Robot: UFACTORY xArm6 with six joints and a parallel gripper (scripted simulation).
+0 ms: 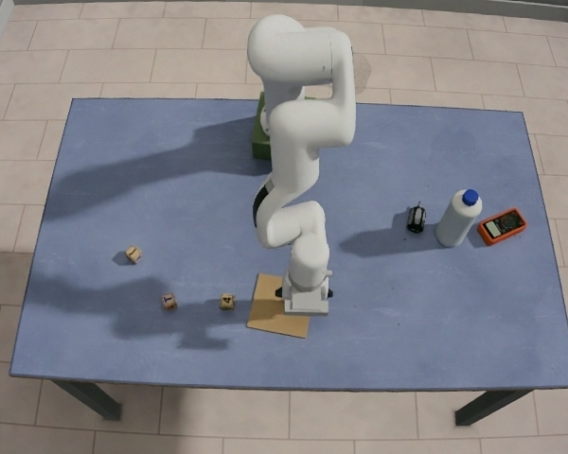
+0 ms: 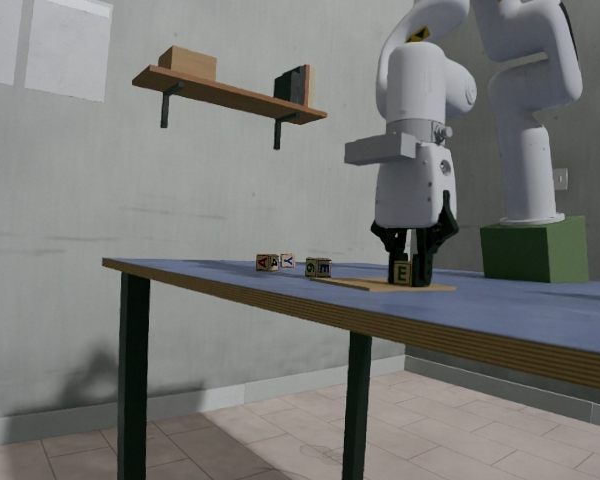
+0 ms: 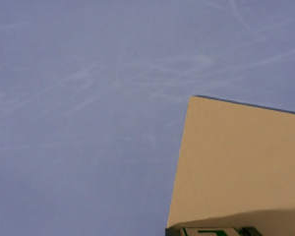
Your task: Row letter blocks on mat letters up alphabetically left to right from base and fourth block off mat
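Right now the wooden block is 10 mm below my hand. Round my hand: black object (200 mm behind, 330 mm to the left, 10 mm below); then tan mat (10 mm behind, 50 mm to the right, 20 mm below); then orange multimeter (150 mm behind, 550 mm to the left, 10 mm below).
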